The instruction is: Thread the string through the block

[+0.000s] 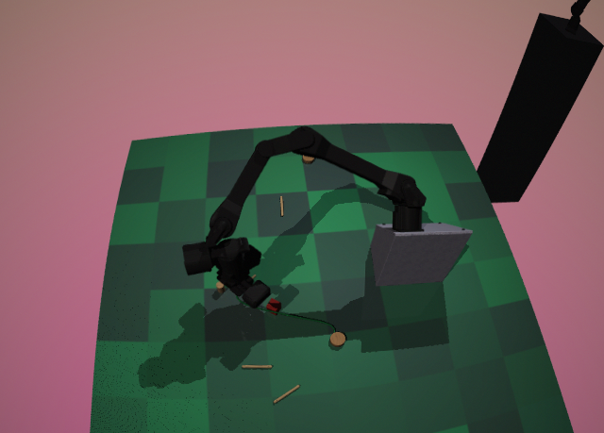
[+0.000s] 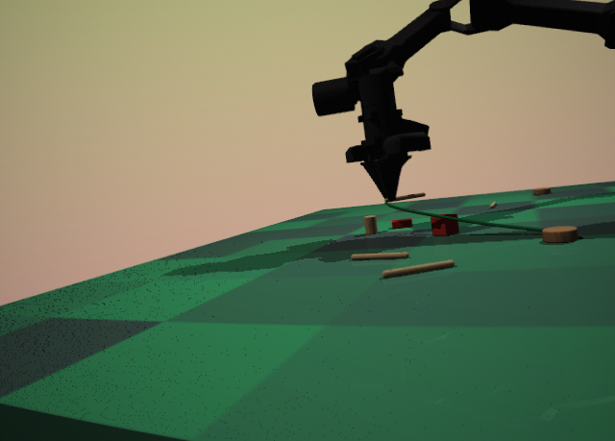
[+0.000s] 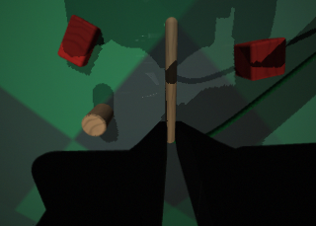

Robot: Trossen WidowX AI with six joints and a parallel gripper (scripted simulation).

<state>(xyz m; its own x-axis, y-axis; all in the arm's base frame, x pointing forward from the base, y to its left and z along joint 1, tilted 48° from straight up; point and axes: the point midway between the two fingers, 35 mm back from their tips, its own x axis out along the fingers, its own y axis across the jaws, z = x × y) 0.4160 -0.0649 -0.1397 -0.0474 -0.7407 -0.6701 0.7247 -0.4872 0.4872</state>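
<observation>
Now: the wooden peg 5 cm ahead of my gripper tip, 4 cm to the right of it and 4 cm below it. From my gripper tip the other things lie so: round wooden button: 25 cm behind, 13 cm to the left, 5 cm below; thin wooden stick: 1 cm to the right, 1 cm behind; flat red piece: 9 cm to the right, 5 cm below, 1 cm ahead.
</observation>
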